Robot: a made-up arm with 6 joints.
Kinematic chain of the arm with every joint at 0, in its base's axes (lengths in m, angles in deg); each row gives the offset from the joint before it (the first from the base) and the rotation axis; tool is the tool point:
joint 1: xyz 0 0 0.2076 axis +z
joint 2: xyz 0 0.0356 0 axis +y
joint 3: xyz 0 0 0.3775 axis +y
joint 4: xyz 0 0 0.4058 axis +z
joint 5: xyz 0 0 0 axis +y
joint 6: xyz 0 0 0.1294 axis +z
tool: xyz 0 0 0
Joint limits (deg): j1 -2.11..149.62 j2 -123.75..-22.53 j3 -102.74..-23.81 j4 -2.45..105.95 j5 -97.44..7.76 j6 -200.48..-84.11
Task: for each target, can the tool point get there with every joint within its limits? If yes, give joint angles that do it. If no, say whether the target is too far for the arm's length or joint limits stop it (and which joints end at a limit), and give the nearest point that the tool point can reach.
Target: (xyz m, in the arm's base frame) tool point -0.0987 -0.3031 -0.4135
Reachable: yes | joints 76.36 -105.27 -73.34 10.72 -27.66 -112.34
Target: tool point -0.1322 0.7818 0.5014
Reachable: no: joint limits stop it (at a limit: joint 1, joint 2, joint 3, joint 4, joint 5) | nearest point -0.3865 0.0554 0.2270 | short by 0.817 m
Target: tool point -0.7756 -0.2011 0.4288
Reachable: yes | joints 13.26 -48.15 -41.98 61.09 -28.14 -103.42
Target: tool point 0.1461 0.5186 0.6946
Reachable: no: joint limits stop it (at a limit: joint 1, joint 2, joint 3, joint 4, joint 5) | nearest point 0.3910 -0.1275 0.8504 | short by 0.708 m
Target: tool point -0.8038 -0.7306 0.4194
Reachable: no: too far | nearest point -0.6511 -0.5918 0.3792 | short by 0.210 m
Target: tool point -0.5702 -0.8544 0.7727
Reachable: no: too far | nearest point -0.4360 -0.6533 0.6397 | short by 0.276 m
